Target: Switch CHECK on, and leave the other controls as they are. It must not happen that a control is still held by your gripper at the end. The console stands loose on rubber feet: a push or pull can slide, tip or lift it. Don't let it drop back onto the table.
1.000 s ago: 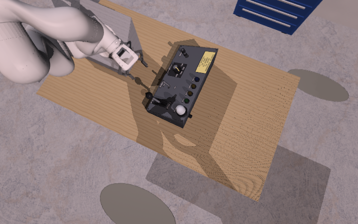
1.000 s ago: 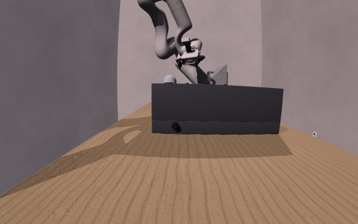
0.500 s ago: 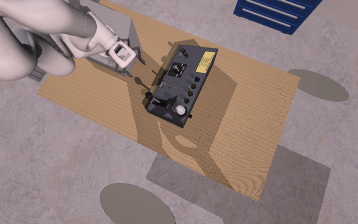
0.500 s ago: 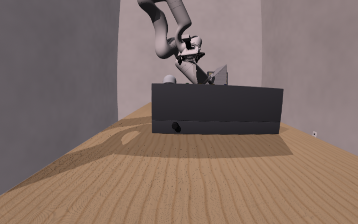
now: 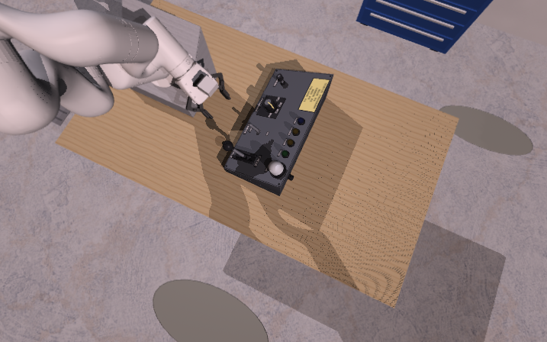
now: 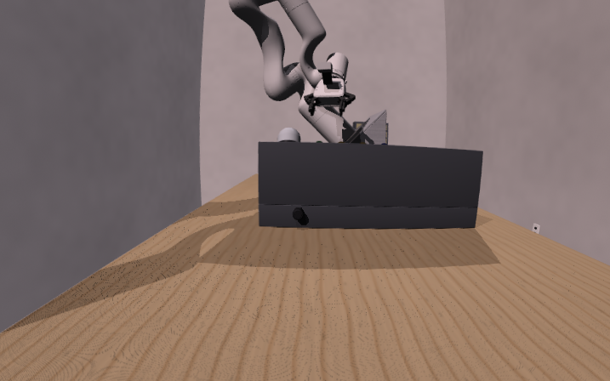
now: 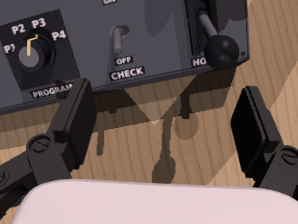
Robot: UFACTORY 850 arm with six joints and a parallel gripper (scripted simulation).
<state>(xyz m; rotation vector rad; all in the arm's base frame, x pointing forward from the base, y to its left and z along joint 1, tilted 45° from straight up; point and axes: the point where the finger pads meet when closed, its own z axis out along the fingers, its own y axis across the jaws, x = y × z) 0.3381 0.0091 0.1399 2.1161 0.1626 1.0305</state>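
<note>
My hand is 11 cm short of the check toggle, 4 cm to the right of it and 17 cm above it. The rest, counted from my hand: black-knobbed lever 9 cm ahead, 8 cm to the right, 16 cm below; then dark console 14 cm ahead, 10 cm to the left, 19 cm below; then rotary selector 12 cm ahead, 16 cm to the left, 16 cm below.
</note>
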